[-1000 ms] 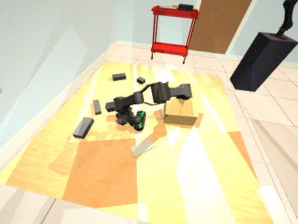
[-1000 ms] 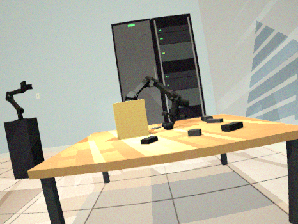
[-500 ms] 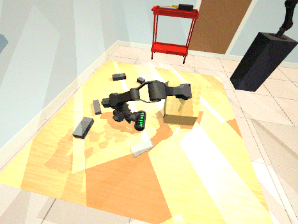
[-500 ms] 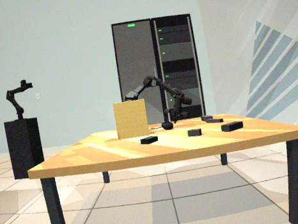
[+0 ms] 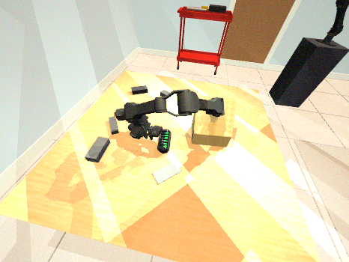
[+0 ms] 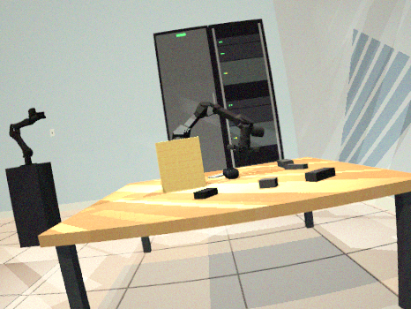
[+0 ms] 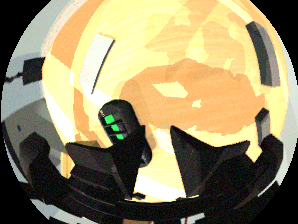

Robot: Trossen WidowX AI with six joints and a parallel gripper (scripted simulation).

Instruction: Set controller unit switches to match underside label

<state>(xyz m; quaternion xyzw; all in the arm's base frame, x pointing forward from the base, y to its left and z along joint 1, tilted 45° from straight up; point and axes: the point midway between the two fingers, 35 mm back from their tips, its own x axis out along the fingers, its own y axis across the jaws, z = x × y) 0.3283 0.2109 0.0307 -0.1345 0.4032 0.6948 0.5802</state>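
My gripper tip is now 13 cm past the pale flat plate, 15 cm to the right of it and 6 cm above it. From my gripper tip the other things lie so: slim grey module: 27 cm ahead, 11 cm to the right, 5 cm below.
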